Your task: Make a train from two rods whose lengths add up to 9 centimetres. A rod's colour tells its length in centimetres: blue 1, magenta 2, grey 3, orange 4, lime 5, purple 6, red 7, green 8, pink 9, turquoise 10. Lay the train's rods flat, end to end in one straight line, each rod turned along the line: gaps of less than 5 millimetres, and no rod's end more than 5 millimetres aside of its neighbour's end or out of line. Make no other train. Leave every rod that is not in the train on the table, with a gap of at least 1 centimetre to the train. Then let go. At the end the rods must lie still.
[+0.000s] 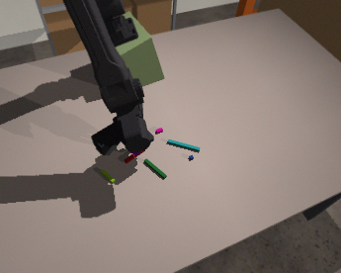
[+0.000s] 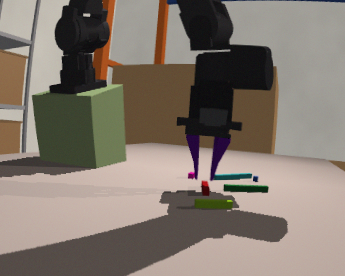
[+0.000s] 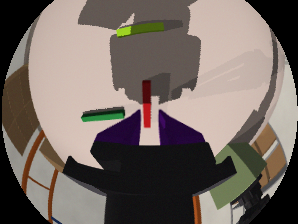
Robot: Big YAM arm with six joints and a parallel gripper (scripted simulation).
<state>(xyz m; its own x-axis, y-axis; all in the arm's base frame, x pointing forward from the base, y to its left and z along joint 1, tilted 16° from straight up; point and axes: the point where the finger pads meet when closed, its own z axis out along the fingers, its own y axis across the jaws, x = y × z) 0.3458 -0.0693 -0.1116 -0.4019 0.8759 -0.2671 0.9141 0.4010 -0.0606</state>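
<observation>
Right now my hand is 20 mm above the red rod. Also, from my hand: magenta rod (90 mm to the left, 60 mm behind, 20 mm below); lime rod (90 mm to the right, 50 mm ahead, 20 mm below); green rod (60 mm ahead, 40 mm to the left, 20 mm below).
</observation>
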